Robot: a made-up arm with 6 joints. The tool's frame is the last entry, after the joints.
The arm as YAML. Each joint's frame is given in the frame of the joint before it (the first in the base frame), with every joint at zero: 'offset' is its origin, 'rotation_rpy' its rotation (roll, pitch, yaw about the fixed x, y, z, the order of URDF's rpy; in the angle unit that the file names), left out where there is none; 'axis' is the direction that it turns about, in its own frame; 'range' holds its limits. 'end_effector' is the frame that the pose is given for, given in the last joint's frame.
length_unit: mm
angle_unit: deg
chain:
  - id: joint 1
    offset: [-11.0, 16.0, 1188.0]
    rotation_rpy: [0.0, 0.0, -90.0]
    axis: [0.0, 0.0, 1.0]
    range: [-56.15, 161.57]
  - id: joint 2
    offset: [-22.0, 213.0, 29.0]
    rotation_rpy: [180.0, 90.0, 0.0]
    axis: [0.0, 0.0, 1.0]
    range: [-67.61, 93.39]
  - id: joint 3
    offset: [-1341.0, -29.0, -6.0]
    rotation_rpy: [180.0, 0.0, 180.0]
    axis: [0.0, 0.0, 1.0]
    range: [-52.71, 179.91]
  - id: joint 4
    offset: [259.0, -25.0, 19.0]
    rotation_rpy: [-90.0, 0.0, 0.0]
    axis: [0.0, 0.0, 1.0]
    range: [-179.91, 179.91]
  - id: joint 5
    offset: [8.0, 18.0, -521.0]
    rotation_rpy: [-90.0, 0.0, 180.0]
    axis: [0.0, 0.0, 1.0]
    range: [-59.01, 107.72]
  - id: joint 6
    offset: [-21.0, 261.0, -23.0]
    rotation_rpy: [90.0, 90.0, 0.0]
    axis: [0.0, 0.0, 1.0]
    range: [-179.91, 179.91]
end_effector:
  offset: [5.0, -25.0, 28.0]
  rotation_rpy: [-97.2, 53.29, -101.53]
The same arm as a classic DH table. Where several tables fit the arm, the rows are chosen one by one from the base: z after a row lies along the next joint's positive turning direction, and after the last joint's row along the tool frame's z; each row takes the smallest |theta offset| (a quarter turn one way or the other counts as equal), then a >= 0, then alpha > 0; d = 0 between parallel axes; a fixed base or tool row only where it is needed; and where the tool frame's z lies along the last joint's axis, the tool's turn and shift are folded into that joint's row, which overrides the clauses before.
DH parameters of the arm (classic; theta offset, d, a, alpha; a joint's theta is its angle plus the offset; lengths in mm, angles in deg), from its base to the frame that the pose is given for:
base (fixed): -55.49 0.0 -19.4 0.00
joint 1: 55.49 1217.0 213.0 -90.00
joint 2: -88.76 0.0 1341.3 180.00
joint 3: 1.24 3.0 259.0 -90.00
joint 4: 0.00 -546.0 8.0 90.00
joint 5: 0.00 -41.0 21.0 -90.00
joint 6: -5.75 -232.4 24.4 -94.30
tool (fixed): 53.51 7.5 0.0 0.00
Joint limits (deg, base to tool): -56.15..161.57 -67.61..93.39 -52.71..179.91 -179.91..179.91 -59.01..107.72 -179.91..179.91

